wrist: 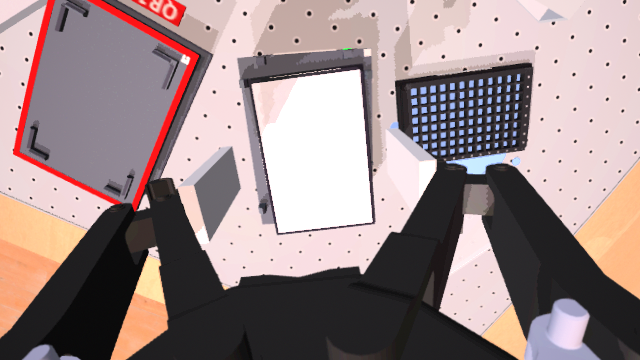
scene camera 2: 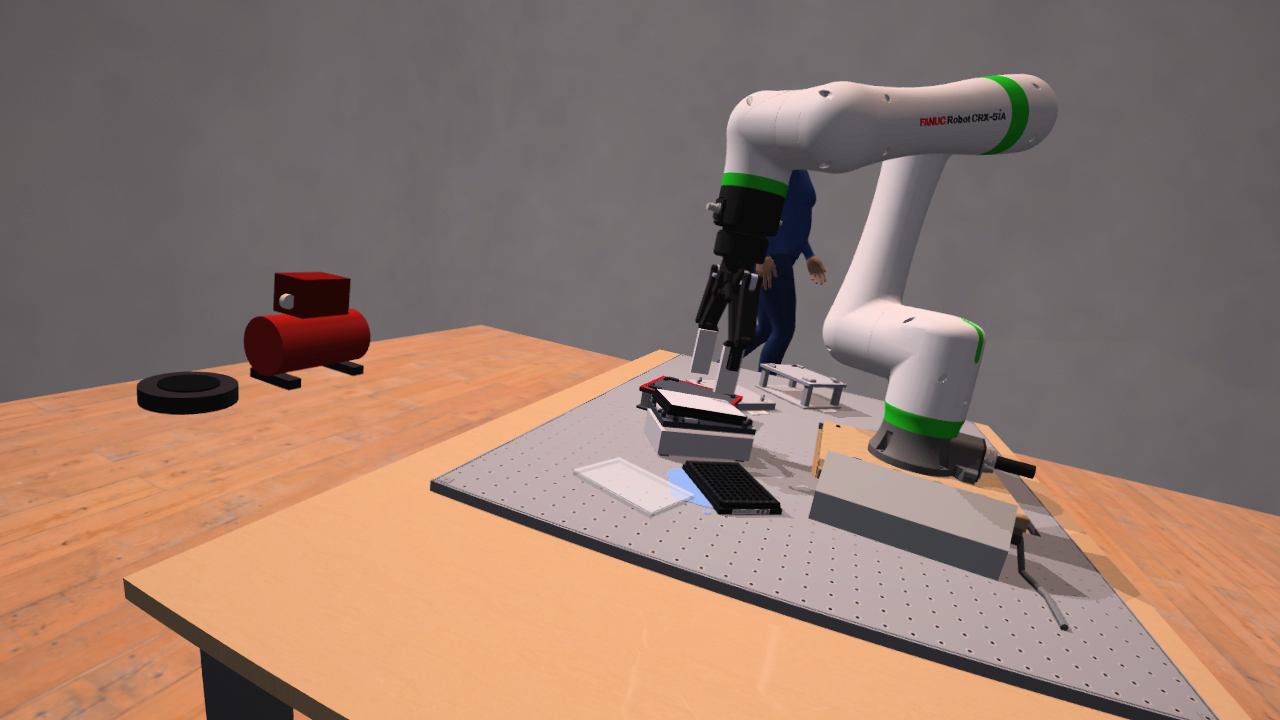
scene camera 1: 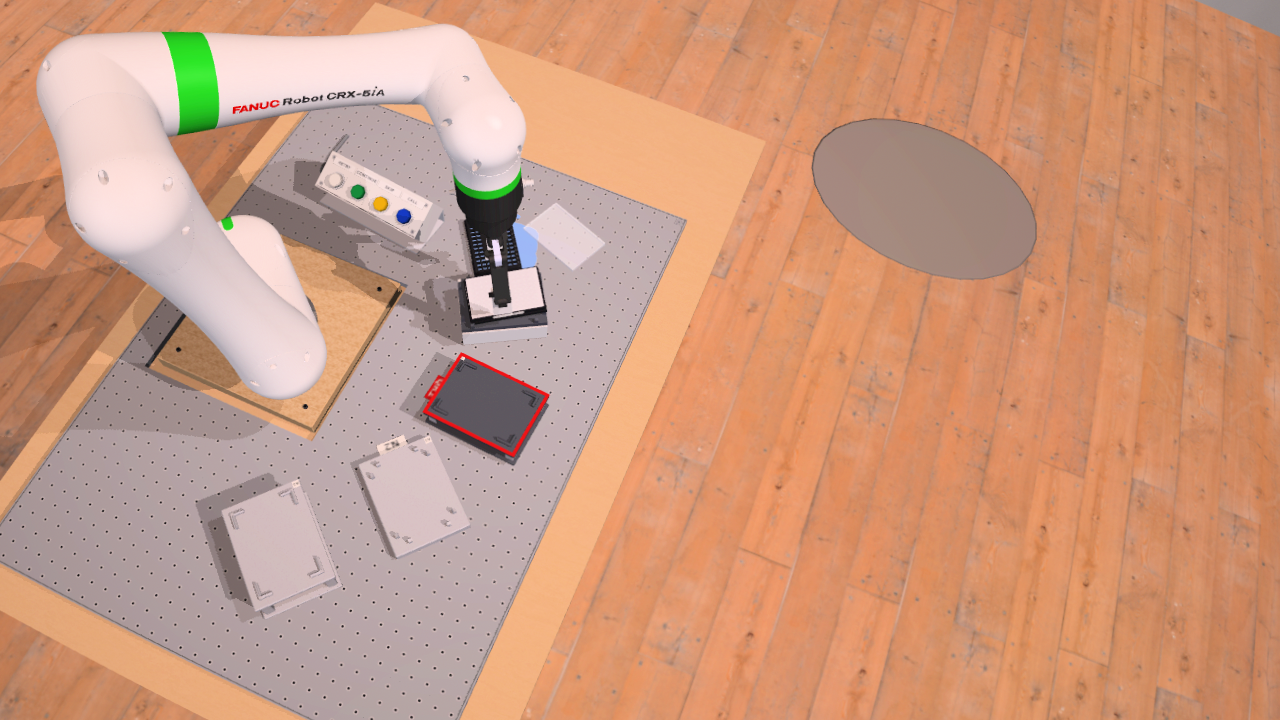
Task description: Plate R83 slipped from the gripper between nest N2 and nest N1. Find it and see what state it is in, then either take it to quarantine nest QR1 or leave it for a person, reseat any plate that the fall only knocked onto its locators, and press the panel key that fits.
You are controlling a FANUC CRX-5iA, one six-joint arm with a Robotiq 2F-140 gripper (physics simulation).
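Frame: origin at the arm's base, x ahead, y left, z up, level; metres.
Seen in the pictures: gripper, fingertip midpoint: (wrist: 311,159) (scene camera 2: 710,382); arm's base, link origin: (scene camera 2: 911,459).
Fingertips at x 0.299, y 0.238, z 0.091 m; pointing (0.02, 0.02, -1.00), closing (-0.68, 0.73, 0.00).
Offsets run from my fingertips to a thing's top centre. "spot": to the spot under its first point.
A black well plate {0.095 m back, 0.112 m left, 0.091 m down} (scene camera 1: 478,253) (scene camera 2: 732,488) (wrist: 467,115) lies on the perforated deck, wells up and uncovered. A blue puddle {0.077 m back, 0.142 m left, 0.104 m down} (scene camera 1: 526,246) (scene camera 2: 684,488) (wrist: 482,163) spreads beside and partly under it. A clear lid {0.002 m back, 0.204 m left, 0.098 m down} (scene camera 1: 563,235) (scene camera 2: 633,485) lies apart, beyond the puddle. A white-topped black plate {0.006 m ahead, 0.009 m left, 0.027 m down} (scene camera 1: 526,288) (scene camera 2: 702,405) (wrist: 317,155) sits tilted and skewed on a grey box-like nest {spot: 0.037 m ahead, 0.035 m right, 0.079 m down} (scene camera 1: 505,334) (scene camera 2: 702,440). My gripper (scene camera 1: 499,291) (scene camera 2: 715,365) (wrist: 311,159) is open and empty above it, one pad beyond each long side. Red-rimmed QR1 {0.089 m ahead, 0.161 m right, 0.060 m down} (scene camera 1: 487,407) (wrist: 110,95) holds no plate.
The key panel {0.309 m back, 0.061 m left, 0.022 m down} (scene camera 1: 375,214) (scene camera 2: 913,514) has white, green, yellow and blue keys. A low pale nest {0.078 m ahead, 0.343 m right, 0.080 m down} (scene camera 1: 411,497) and a raised pale nest {0.028 m back, 0.523 m right, 0.042 m down} (scene camera 1: 279,546) stand past QR1 without plates. A person in blue (scene camera 2: 796,214) stands behind the arm. A red compressor (scene camera 2: 308,340) is on the floor.
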